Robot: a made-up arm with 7 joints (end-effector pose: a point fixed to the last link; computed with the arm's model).
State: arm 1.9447 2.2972 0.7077 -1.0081 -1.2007 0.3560 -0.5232
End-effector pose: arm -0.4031 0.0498 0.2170 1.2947 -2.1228 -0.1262
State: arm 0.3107 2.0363 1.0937 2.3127 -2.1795 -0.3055 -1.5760
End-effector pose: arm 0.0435 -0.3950 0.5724 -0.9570 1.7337 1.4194
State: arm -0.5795 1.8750 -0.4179 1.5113 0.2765 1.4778 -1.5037
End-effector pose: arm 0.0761 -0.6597 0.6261 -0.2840 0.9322 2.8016
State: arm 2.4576 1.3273 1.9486 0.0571 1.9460 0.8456 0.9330
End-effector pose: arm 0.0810 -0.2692 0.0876 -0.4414 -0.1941 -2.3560
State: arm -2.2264 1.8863 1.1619 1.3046 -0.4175 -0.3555 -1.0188
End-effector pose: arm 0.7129 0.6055 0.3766 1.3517 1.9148 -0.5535
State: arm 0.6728 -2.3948 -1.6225 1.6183 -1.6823 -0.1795 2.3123
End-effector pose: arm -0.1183 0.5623 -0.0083 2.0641 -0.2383 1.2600
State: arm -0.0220 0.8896 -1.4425 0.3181 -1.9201 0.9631 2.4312
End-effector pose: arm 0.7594 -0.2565 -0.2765 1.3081 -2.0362 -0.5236
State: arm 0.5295 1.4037 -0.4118 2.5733 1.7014 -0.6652 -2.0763
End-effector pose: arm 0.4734 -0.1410 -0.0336 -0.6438 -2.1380 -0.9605
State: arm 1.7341 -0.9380 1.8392 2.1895 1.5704 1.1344 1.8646
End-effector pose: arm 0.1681 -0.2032 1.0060 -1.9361 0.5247 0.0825
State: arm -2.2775 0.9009 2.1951 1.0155 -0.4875 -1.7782 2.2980
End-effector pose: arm 0.5450 -0.3291 0.2465 -0.3813 -1.3123 -0.1078
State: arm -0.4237 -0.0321 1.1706 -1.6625 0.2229 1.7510 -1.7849
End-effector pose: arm -0.1973 0.5326 0.0100 1.3014 -1.2848 0.7620
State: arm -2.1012 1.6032 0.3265 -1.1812 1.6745 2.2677 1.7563
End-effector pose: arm 0.0356 0.1976 -0.1991 1.3273 1.3457 0.0241
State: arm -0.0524 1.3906 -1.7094 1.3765 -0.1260 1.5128 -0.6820
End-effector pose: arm 0.4476 -0.7667 0.2285 1.9285 -0.6171 -1.2641
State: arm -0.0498 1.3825 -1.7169 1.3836 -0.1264 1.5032 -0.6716
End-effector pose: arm 0.4450 -0.7664 0.2253 1.9338 -0.6343 -1.2600
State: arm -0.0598 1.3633 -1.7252 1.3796 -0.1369 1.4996 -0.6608
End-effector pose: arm 0.4580 -0.7592 0.2322 1.9388 -0.6327 -1.2235
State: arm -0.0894 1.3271 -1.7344 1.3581 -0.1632 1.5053 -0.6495
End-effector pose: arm 0.4948 -0.7397 0.2545 1.9418 -0.6002 -1.1379
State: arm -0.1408 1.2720 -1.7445 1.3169 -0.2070 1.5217 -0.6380
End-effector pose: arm 0.5568 -0.7011 0.2915 1.9377 -0.5282 -1.0026
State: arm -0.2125 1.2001 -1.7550 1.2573 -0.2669 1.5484 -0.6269
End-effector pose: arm 0.6383 -0.6367 0.3370 1.9189 -0.4129 -0.8313
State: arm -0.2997 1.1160 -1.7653 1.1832 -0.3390 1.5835 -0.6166
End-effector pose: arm 0.7283 -0.5429 0.3792 1.8796 -0.2570 -0.6463
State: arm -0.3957 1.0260 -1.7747 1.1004 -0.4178 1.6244 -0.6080
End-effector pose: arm 0.8138 -0.4245 0.4053 1.8198 -0.0696 -0.4714
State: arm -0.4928 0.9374 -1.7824 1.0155 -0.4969 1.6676 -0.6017
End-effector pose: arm 0.8835 -0.2950 0.4072 1.7456 0.1325 -0.3256
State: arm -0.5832 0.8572 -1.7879 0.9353 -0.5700 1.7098 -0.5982
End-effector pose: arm 0.9318 -0.1716 0.3860 1.6668 0.3299 -0.2179
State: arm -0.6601 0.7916 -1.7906 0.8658 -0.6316 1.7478 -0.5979
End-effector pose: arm 0.9597 -0.0693 0.3512 1.5931 0.5033 -0.1486
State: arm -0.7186 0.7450 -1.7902 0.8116 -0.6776 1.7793 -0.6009
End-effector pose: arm 0.9725 0.0046 0.3156 1.5319 0.6381 -0.1108
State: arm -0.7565 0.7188 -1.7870 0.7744 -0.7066 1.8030 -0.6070
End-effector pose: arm 0.9766 0.0498 0.2890 1.4869 0.7282 -0.0952
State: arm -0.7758 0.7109 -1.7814 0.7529 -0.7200 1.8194 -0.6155
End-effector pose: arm 0.9767 0.0716 0.2754 1.4570 0.7768 -0.0934
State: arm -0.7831 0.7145 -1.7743 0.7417 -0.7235 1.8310 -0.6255
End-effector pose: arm 0.9755 0.0793 0.2713 1.4371 0.7986 -0.0988
